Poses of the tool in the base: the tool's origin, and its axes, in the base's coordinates. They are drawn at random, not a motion.
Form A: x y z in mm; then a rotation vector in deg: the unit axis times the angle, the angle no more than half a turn.
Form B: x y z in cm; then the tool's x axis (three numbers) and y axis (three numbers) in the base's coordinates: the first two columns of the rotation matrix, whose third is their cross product. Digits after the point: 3 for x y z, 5 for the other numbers.
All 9 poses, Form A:
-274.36 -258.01 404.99 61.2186 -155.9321 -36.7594
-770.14 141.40 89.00 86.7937 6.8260 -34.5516
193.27 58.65 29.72 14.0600 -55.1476 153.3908
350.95 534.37 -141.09 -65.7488 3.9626 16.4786
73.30 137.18 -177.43 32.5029 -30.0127 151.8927
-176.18 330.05 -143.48 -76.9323 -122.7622 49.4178
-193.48 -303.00 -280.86 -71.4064 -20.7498 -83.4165
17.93 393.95 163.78 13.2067 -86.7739 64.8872
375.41 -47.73 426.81 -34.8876 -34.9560 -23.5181
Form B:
-27.436 -25.801 40.499 -0.73560 -0.67718 -0.01786 -0.61385 0.65520 0.44034
-77.014 14.140 8.900 0.84958 -0.29627 -0.43640 0.43997 -0.05831 0.89612
19.327 5.865 2.972 -0.94488 0.20782 0.25299 -0.32133 -0.73674 -0.59494
35.095 53.437 -14.109 0.96114 0.18961 -0.20066 -0.26011 0.37838 -0.88835
7.330 13.718 -17.743 -0.84711 0.28132 0.45084 -0.43165 -0.85911 -0.27498
-17.618 33.005 -14.348 -0.41378 0.90864 0.05627 0.61623 0.32505 -0.71735
-19.348 -30.300 -28.086 0.18907 -0.53072 0.82619 0.85595 -0.32328 -0.40354
1.793 39.395 16.378 -0.30866 0.43381 0.84649 -0.68929 0.51123 -0.51334
37.541 -4.773 42.681 0.74957 -0.17884 0.63731 0.52295 0.75024 -0.40454

